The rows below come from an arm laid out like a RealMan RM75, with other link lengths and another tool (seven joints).
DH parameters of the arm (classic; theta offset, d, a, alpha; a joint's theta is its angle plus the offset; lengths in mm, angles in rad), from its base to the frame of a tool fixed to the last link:
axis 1: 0 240.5 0 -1.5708
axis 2: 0 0 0 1.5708
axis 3: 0 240.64 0 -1.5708
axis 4: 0 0 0 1.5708
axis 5: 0 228.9 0 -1.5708
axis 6: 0 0 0 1.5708
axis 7: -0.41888 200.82 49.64 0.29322
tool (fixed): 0 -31.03 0 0
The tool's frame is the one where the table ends.
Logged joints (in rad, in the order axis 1, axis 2, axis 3, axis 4, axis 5, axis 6, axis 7), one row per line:
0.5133 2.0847 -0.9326 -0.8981 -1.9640 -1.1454 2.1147
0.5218 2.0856 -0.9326 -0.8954 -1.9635 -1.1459 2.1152
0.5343 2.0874 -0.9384 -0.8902 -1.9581 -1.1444 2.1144
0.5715 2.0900 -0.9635 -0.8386 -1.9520 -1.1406 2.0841
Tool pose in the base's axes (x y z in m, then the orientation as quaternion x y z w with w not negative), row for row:
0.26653 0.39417 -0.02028 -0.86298 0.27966 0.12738 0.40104
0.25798 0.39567 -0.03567 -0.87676 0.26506 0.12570 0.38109
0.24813 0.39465 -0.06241 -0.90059 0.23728 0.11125 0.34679
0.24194 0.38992 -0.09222 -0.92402 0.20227 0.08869 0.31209
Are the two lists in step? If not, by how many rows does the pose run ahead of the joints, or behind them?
The pose runs 2 rows ahead of the joints: the pose in row i belongs to the joints in row i + 2.
